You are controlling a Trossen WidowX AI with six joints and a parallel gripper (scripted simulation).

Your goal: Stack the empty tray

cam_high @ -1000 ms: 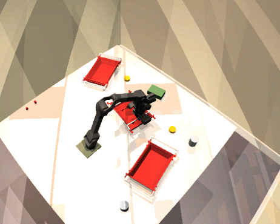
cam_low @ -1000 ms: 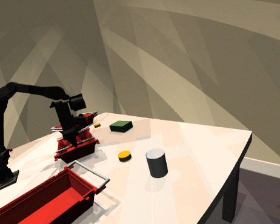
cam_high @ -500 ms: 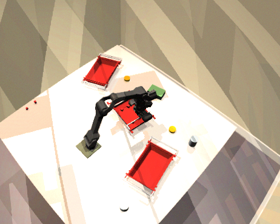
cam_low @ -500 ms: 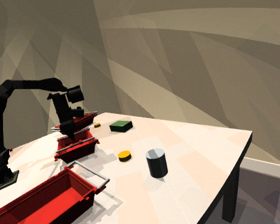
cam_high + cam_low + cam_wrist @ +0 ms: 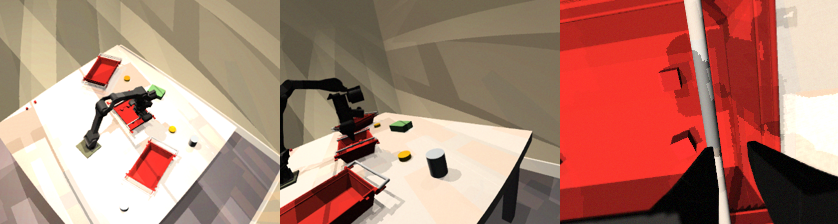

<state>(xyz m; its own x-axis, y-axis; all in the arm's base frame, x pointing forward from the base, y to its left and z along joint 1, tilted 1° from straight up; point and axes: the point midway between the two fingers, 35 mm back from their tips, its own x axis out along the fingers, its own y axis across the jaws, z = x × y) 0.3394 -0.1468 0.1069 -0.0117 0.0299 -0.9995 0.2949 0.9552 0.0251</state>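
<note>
The red tray lies 260 mm to the right of my gripper tip, 230 mm behind it and 40 mm below it. From my gripper tip the other things lie so: green block: 310 mm ahead, 70 mm below, 60 mm to the left.
</note>
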